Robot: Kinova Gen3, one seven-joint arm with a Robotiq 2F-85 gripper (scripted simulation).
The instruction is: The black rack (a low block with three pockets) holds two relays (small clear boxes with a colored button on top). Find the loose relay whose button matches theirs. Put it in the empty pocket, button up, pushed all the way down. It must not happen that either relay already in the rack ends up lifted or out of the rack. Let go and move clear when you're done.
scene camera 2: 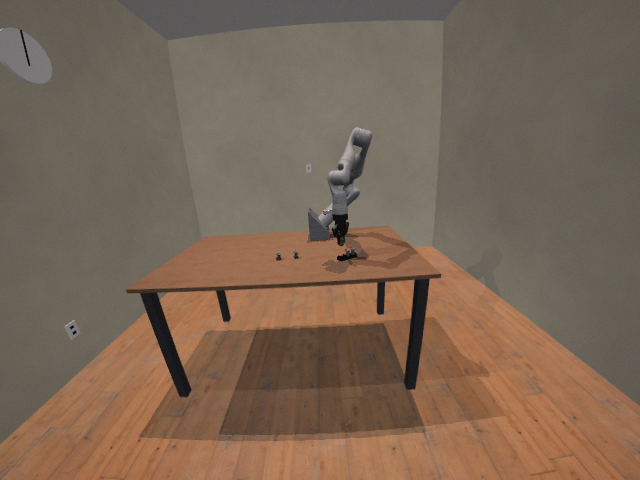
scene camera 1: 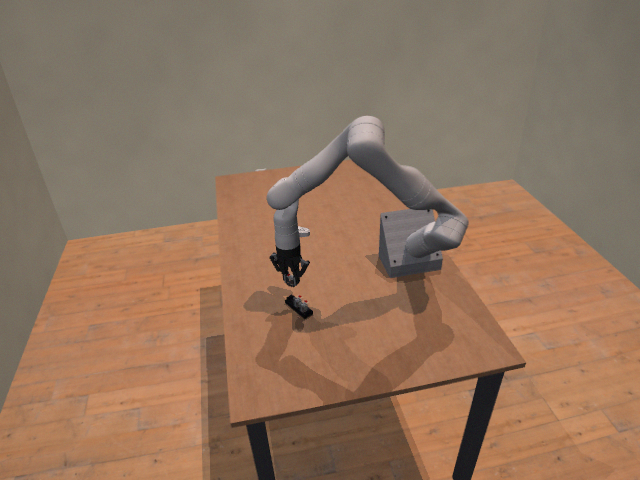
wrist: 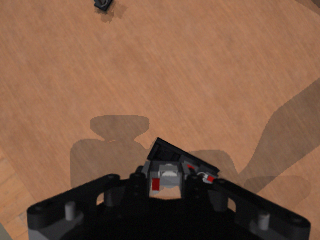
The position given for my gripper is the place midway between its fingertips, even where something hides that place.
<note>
In view: my gripper (scene camera 1: pixel 291 283).
My gripper is seen too in the wrist view (wrist: pixel 165 171).
</note>
